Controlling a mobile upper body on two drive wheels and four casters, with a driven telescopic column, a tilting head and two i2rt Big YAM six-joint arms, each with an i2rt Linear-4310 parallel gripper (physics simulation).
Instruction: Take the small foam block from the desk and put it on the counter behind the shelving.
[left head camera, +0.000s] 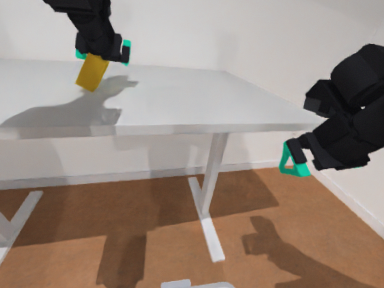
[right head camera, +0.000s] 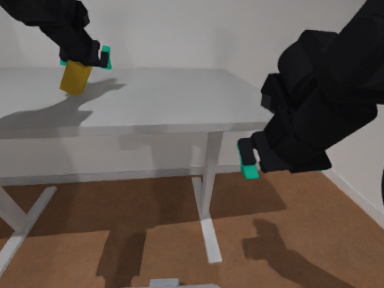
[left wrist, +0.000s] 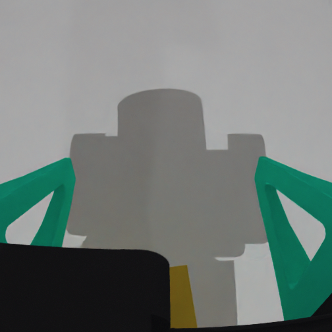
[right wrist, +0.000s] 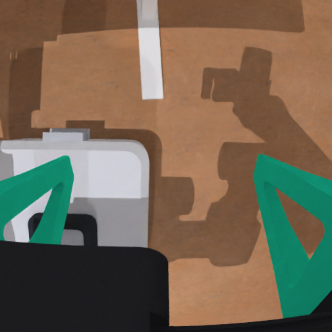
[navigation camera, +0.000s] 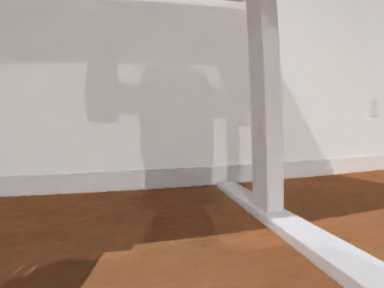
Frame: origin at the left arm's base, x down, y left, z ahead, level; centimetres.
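Seen in the pictures: left gripper, fingertip midpoint: (left head camera: 111, 61) (right head camera: 96, 66); right gripper, fingertip midpoint: (left head camera: 299, 167) (right head camera: 265, 168).
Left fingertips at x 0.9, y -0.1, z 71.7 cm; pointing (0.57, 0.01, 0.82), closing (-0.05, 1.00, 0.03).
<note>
A point is followed by its place in that frame.
The small foam block, yellow (left head camera: 92, 73) @(z 60.4, x 2.6, y 2.0 cm) (right head camera: 75, 78) @(z 60.5, x 2.5, y 1.5 cm), is on the white desk (left head camera: 175, 100) @(z 56.8, x 7.7, y -20.3 cm) (right head camera: 165, 100) @(z 57.9, x 7.7, y -24.5 cm) at the left. In the left wrist view, a strip of the block (left wrist: 180, 298) shows at the bottom, partly hidden by the black gripper body. My left gripper (left head camera: 103, 55) (right head camera: 84, 60) (left wrist: 164, 167) is open and covers the block's upper end in the head views; the block is not gripped. My right gripper (left head camera: 326, 165) (right head camera: 285, 170) (right wrist: 163, 165) is open and empty, off the desk's near right corner. The counter and the shelving do not show.
A white desk leg (left head camera: 212, 172) @(z 78.6, x 57.3, y -45.8 cm) (right head camera: 210, 172) @(z 78.7, x 57.1, y -46.7 cm) (navigation camera: 265, 110) @(z 78.7, x 73.3, y -45.0 cm) with a long foot (left head camera: 209, 235) (right head camera: 209, 235) (right wrist: 151, 70) (navigation camera: 320, 250) stands on the brown floor. A white wall is behind the desk. The robot's pale base (right wrist: 115, 172) shows below my right gripper.
</note>
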